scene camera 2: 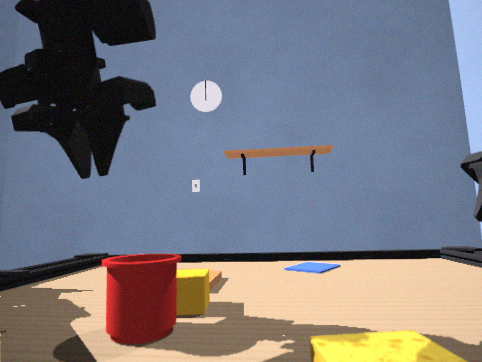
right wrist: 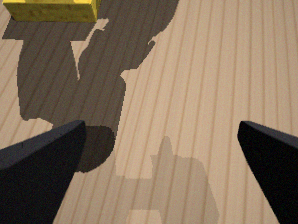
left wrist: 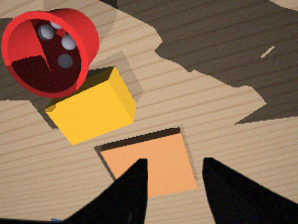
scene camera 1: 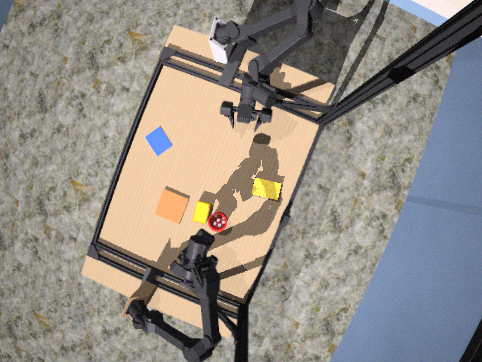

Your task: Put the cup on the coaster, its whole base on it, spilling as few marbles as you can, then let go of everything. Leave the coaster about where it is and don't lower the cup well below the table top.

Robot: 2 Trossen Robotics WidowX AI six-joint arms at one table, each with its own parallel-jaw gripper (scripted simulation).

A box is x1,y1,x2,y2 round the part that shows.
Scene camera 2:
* my left gripper: [0,41,155,178]
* yellow block: [176,269,209,314]
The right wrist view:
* my right gripper: [0,120,297,223]
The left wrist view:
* my left gripper: [0,157,297,223]
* orange square: [101,127,196,197]
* yellow block: [45,66,135,144]
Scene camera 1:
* orange square: [155,189,187,223]
